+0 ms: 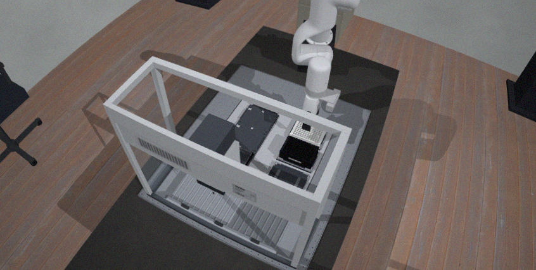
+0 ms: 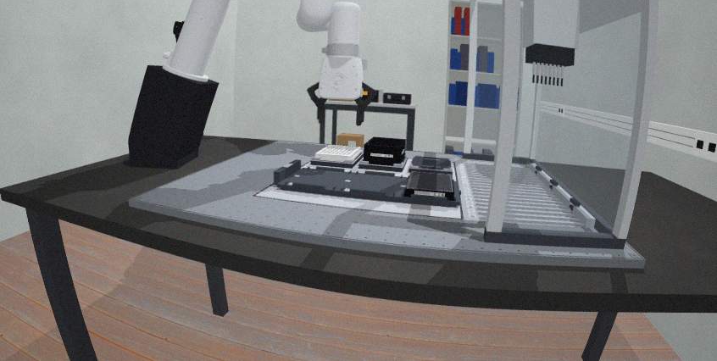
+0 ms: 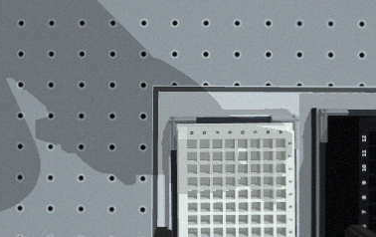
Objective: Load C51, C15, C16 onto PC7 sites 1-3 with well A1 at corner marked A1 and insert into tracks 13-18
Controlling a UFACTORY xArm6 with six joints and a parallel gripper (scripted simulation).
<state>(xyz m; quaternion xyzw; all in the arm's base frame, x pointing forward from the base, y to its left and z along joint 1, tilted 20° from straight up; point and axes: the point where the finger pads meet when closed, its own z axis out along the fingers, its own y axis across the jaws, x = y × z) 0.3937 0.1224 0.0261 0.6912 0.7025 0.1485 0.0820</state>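
Right now my hand is 8 cm above the white 96-well plate C15. The rest, counted from my hand: apron: 11 cm ahead, 12 cm to the right, 10 cm below; then nest S3: 22 cm ahead, 1 cm to the left, 9 cm below; then nest S1: 9 cm below.
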